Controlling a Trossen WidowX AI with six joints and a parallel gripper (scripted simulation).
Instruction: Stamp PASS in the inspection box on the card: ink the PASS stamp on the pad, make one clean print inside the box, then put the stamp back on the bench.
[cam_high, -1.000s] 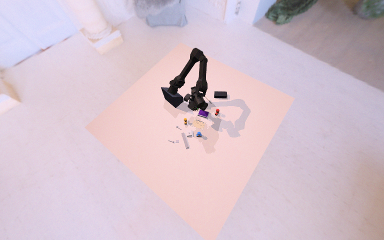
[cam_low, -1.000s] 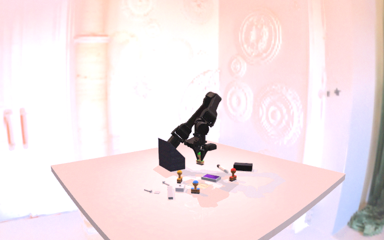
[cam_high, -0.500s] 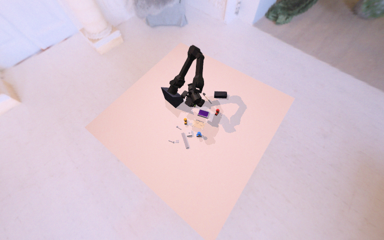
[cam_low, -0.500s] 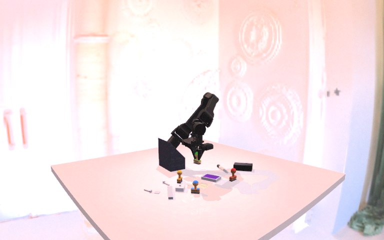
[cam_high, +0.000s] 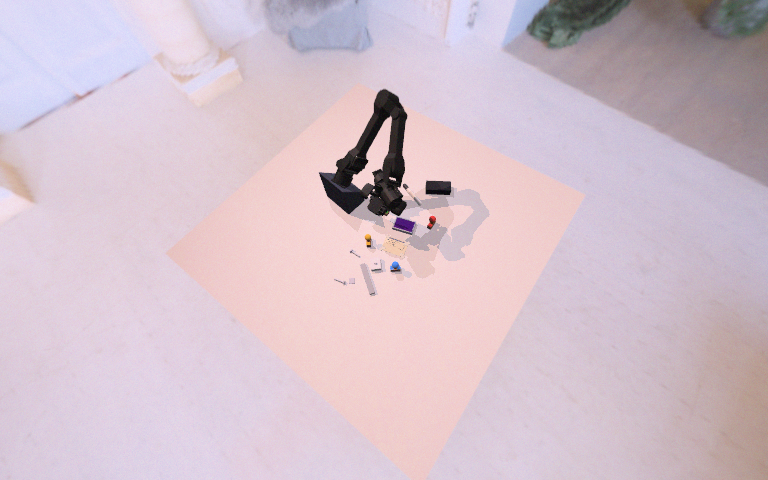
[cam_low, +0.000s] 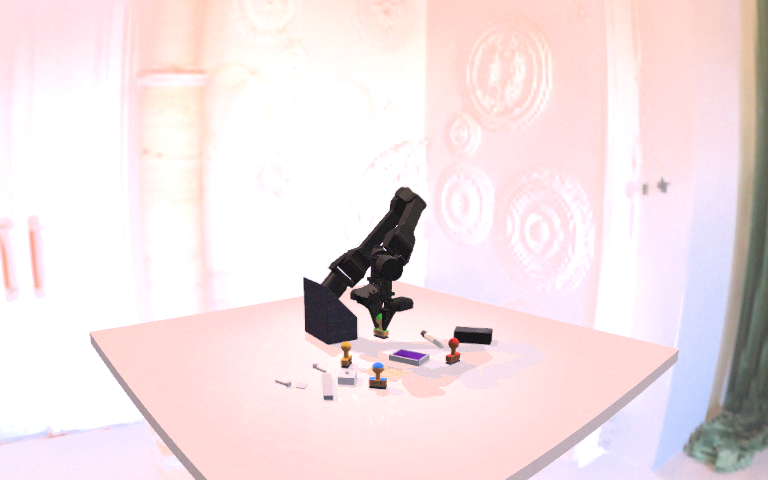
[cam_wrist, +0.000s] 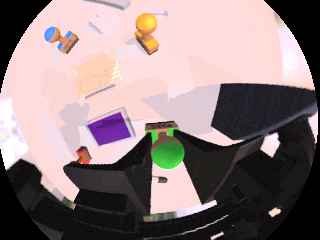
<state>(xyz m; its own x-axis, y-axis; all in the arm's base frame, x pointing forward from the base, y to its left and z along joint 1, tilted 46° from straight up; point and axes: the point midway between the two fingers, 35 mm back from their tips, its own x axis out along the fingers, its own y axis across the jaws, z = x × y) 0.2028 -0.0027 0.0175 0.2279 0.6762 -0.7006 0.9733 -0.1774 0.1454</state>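
Now: the purple ink pad 100 mm ahead of my gripper tip, 60 mm below it and 10 mm to the left of it. Also, from my gripper tip: green-knobbed stamp: right at my gripper tip; card: 110 mm ahead, 90 mm to the right, 70 mm below; orange-knobbed stamp: 130 mm to the right, 50 mm below, 10 mm ahead.
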